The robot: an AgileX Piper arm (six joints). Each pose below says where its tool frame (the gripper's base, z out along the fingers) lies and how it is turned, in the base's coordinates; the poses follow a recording.
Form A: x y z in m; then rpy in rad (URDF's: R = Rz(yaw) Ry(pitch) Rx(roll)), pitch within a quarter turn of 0, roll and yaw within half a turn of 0.
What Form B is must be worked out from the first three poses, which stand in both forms.
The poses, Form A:
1: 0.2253, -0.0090, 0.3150, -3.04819, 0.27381, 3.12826
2: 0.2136, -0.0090, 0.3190, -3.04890, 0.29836, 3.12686
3: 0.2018, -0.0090, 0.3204, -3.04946, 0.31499, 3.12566
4: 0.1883, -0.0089, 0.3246, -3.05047, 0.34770, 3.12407
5: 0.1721, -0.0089, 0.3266, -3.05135, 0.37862, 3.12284
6: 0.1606, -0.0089, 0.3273, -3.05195, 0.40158, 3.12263
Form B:
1: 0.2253, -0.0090, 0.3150, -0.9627, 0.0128, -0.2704, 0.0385, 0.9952, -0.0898
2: 0.2136, -0.0090, 0.3190, -0.9557, 0.0141, -0.2940, 0.0419, 0.9952, -0.0885
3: 0.2018, -0.0090, 0.3204, -0.9507, 0.0151, -0.3098, 0.0444, 0.9952, -0.0875
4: 0.1883, -0.0089, 0.3246, -0.9400, 0.0165, -0.3407, 0.0485, 0.9952, -0.0856
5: 0.1721, -0.0089, 0.3266, -0.9290, 0.0174, -0.3696, 0.0520, 0.9951, -0.0837
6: 0.1606, -0.0089, 0.3273, -0.9203, 0.0175, -0.3909, 0.0539, 0.9951, -0.0824
